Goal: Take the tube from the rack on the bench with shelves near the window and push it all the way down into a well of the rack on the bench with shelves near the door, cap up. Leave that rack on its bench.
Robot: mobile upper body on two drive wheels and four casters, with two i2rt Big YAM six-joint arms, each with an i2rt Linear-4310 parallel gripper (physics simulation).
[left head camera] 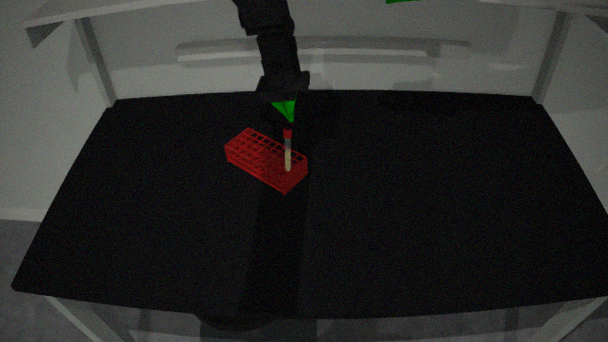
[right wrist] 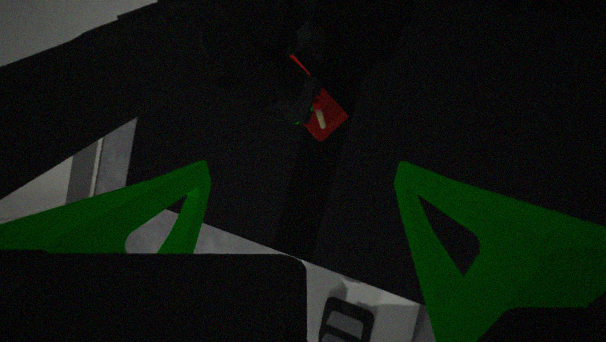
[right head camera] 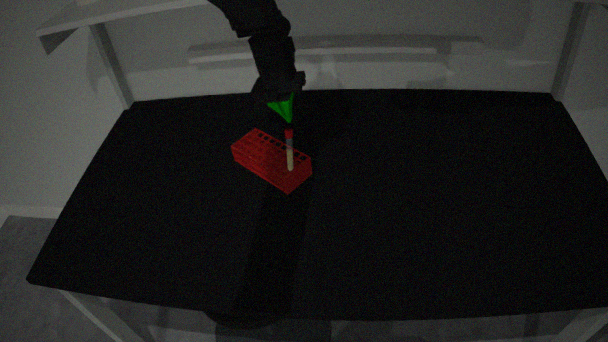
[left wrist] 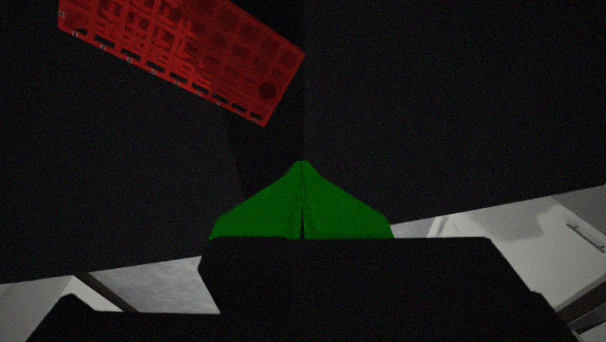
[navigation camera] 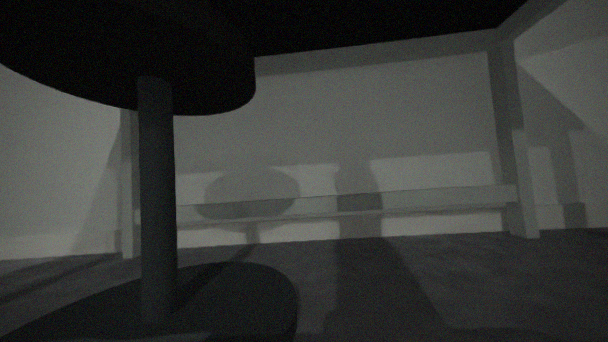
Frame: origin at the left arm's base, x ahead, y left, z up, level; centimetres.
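Where they show: left gripper, fingertip midpoint: (left head camera: 292,120) (right wrist: 310,112) (right head camera: 290,121) (left wrist: 301,169); right gripper, fingertip midpoint: (right wrist: 302,171).
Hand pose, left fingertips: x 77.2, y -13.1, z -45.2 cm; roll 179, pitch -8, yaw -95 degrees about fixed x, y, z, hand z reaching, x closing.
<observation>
Things, the pixels of their top centre, and the offset from my left fingertips. Level surfaces: height alone.
- red rack, top centre: (left wrist: 190,41) (left head camera: 264,150) (right head camera: 268,151) (right wrist: 303,95) dy +7.9, dx +6.2, dz -13.9 cm
- black bench top, surface height: dz -19.6 cm
- tube, top centre: (left wrist: 268,118) (right wrist: 312,109) (left head camera: 286,133) (right head camera: 286,133) dy +1.6, dx +1.5, dz -4.6 cm
A red rack (left head camera: 272,175) (right head camera: 270,172) (left wrist: 287,72) (right wrist: 336,116) stands on the black bench top (left head camera: 425,200) (right head camera: 425,200). A tube (left head camera: 288,159) (right head camera: 290,159) (right wrist: 321,120) with a red cap and pale contents stands upright, cap up, in the rack's right end in the head views. The tube does not show in the left wrist view. My left gripper (left head camera: 291,121) (right head camera: 289,122) (left wrist: 301,169) is shut and empty; in the head views its tips appear just above the cap, apart from it. My right gripper (right wrist: 302,171) is open and empty, well away from the rack.
A shelf (left head camera: 125,11) (right head camera: 140,11) runs above the bench's far side, on uprights (left head camera: 552,55) (right head camera: 570,50). In the navigation camera a round stool (navigation camera: 157,200) stands at the left under the bench, and a low cross bar (navigation camera: 440,197) spans the far side.
</observation>
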